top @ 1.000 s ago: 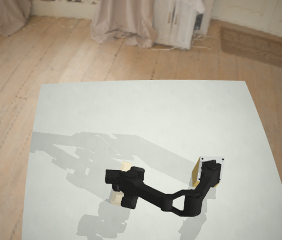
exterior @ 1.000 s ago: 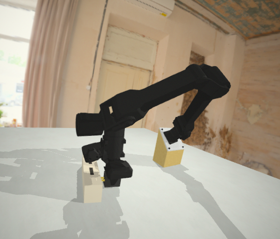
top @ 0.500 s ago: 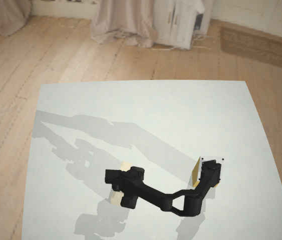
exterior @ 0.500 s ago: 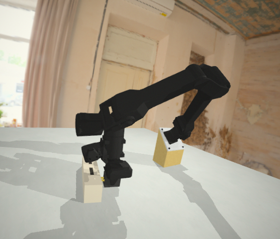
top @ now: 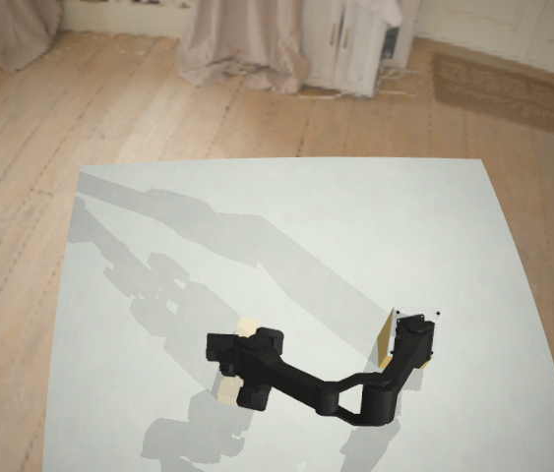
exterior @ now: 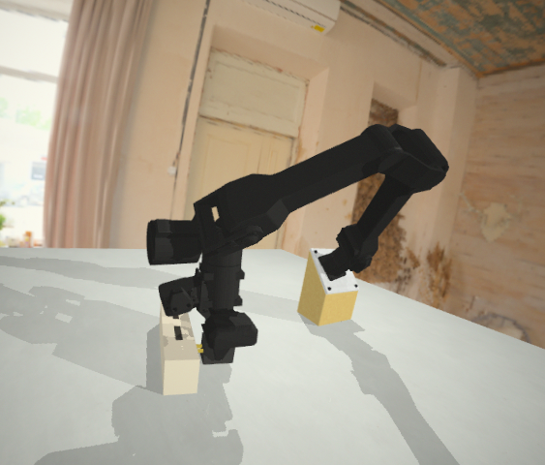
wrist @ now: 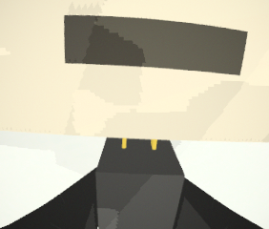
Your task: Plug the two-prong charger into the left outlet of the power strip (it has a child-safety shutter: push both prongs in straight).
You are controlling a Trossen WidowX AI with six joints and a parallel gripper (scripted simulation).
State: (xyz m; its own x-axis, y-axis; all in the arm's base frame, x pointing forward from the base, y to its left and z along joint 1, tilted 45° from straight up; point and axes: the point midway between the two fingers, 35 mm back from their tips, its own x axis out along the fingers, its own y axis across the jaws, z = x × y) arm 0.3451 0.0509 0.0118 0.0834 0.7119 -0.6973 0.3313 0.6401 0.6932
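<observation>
My gripper tip is now 10 mm short of the dark grey charger and 10 mm below it.
</observation>
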